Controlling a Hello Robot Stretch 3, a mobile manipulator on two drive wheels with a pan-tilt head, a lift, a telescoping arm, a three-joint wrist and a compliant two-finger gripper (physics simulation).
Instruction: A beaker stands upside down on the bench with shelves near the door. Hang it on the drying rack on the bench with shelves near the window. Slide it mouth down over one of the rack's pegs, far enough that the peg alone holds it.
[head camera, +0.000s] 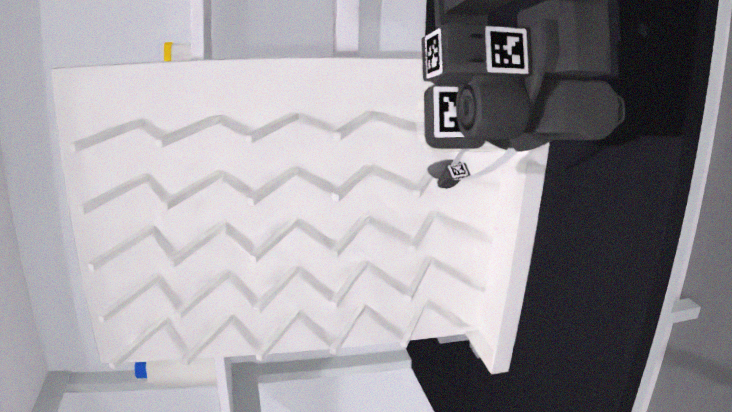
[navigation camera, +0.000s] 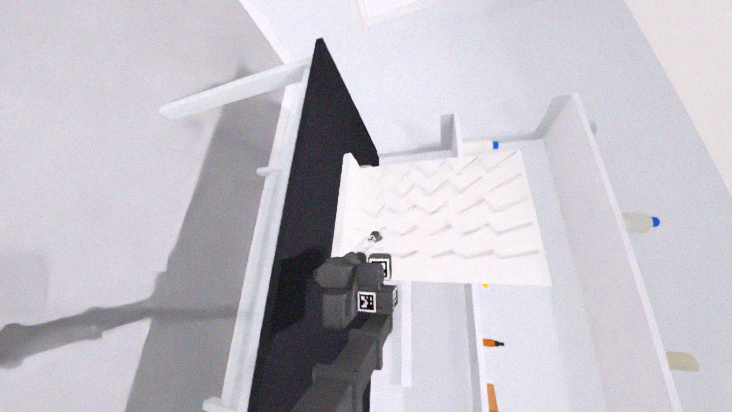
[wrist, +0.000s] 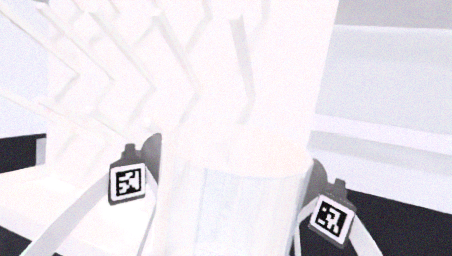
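Note:
The clear beaker is between the two fingers in the wrist view, very pale against the white rack. My gripper is shut on its sides. The beaker's outline cannot be made out in the head and navigation views. The white drying rack has rows of slanted pegs. The gripper is in front of the rack, at the side near the black bench top in the head view. I cannot tell whether a peg is inside the beaker, and its mouth is not clear.
The black bench top runs along the rack's base. White shelves with dividers stand around the rack. A blue-capped bottle, a yellow-capped one and an orange bottle stand on them.

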